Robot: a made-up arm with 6 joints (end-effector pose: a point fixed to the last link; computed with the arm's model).
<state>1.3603 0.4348 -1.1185 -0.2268 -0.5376 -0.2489</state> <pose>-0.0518 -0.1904 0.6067 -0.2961 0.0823 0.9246</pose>
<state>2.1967 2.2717 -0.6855 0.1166 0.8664 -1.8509</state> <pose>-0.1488 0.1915 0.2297 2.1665 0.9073 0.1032</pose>
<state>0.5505 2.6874 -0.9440 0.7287 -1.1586 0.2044</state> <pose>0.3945 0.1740 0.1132 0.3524 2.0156 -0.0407</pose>
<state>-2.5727 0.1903 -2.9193 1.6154 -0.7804 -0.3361</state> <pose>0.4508 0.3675 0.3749 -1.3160 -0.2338 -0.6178</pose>
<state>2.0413 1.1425 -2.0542 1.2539 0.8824 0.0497</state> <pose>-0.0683 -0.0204 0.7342 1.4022 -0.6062 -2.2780</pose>
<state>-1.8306 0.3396 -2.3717 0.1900 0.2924 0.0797</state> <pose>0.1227 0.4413 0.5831 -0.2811 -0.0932 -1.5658</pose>
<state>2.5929 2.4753 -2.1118 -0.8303 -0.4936 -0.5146</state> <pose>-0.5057 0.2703 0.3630 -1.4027 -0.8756 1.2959</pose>
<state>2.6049 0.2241 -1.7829 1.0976 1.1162 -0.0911</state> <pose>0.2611 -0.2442 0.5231 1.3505 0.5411 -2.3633</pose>
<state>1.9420 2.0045 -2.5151 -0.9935 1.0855 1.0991</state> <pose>-0.0752 0.3884 0.5995 -0.6868 1.6905 1.0377</pose>
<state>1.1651 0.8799 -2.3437 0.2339 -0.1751 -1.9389</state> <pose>-0.0862 -0.2104 0.7660 0.1565 0.0201 -0.5392</pose>
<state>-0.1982 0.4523 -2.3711 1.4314 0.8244 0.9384</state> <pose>-0.3937 0.1500 0.6006 -0.5982 0.8010 1.8444</pose>
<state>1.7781 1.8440 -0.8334 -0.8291 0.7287 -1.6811</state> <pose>-0.0086 0.2689 0.3469 2.6409 1.3976 0.7958</pose>
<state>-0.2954 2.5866 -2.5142 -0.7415 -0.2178 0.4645</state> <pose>0.5758 -0.1609 0.3799 -0.1015 1.4021 -0.3639</pose>
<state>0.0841 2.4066 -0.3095 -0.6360 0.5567 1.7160</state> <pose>0.1951 -0.0137 0.2071 -1.0631 -2.1563 0.9897</pose>
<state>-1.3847 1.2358 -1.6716 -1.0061 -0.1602 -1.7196</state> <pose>0.0360 -0.1233 0.7105 0.8487 -0.8299 2.0371</pose>
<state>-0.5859 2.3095 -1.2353 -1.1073 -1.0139 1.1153</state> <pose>0.4142 -0.1882 0.2945 0.2528 1.8333 0.6314</pose>
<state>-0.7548 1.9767 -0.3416 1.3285 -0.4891 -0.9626</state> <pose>0.1365 -0.1877 0.2831 1.6031 2.5393 -0.7557</pose>
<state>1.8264 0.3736 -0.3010 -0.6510 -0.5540 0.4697</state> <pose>-0.0036 -0.1059 0.4352 -1.2227 0.4378 1.6875</pose>
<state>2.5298 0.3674 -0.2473 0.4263 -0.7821 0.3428</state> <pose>0.1084 -0.0422 0.4437 -0.7841 1.0826 2.7481</pose>
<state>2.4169 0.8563 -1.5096 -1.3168 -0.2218 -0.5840</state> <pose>0.0173 -0.0421 0.6933 -0.5378 -0.6042 0.5769</pose>
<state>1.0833 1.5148 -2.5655 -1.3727 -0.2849 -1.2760</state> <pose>0.0316 0.1150 0.8050 -0.3055 -0.4081 -1.4747</pose>
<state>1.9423 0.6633 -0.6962 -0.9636 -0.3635 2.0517</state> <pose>-0.0145 -0.0388 0.5283 1.0313 -1.4513 -2.4570</pose>
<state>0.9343 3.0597 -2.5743 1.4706 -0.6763 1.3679</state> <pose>0.4054 0.4490 0.0999 2.1729 0.8807 1.8064</pose>
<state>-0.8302 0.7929 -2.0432 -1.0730 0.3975 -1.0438</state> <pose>-0.1392 0.1038 0.7330 0.0398 0.8094 -2.8829</pose>
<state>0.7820 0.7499 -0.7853 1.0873 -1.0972 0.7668</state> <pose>0.0147 -0.0911 0.5655 1.1950 0.3711 1.6906</pose>
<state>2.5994 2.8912 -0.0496 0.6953 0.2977 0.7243</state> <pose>-0.1398 0.0631 0.1500 -1.0526 1.8384 -1.7260</pose>
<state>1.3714 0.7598 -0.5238 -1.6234 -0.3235 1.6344</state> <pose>-0.0288 0.0088 0.4669 -1.3962 1.3064 1.2578</pose>
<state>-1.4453 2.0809 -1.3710 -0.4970 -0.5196 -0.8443</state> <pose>0.0793 -0.4494 0.4048 -0.0456 2.0976 -1.6941</pose>
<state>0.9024 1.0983 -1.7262 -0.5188 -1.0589 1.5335</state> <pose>-0.0520 0.0006 0.7503 -0.5629 -0.0689 2.0853</pose>
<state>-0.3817 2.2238 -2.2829 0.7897 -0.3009 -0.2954</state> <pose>0.4661 -0.2085 0.5307 0.6668 1.0193 -0.0500</pose>
